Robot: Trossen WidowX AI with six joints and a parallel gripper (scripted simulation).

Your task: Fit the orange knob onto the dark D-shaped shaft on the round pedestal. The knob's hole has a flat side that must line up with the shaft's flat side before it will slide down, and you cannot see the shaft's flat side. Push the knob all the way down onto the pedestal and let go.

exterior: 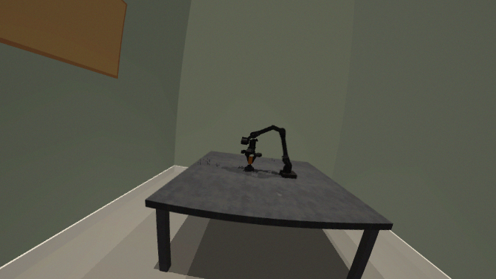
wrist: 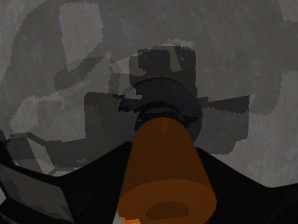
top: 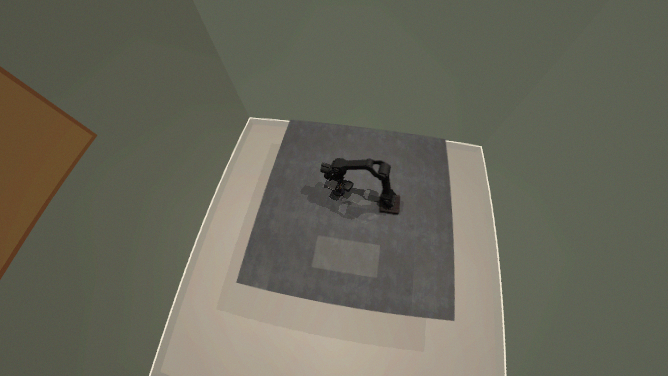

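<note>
My gripper tip is 20 mm below the orange knob. From my gripper tip the other things lie so: dark pedestal 40 mm below.
</note>
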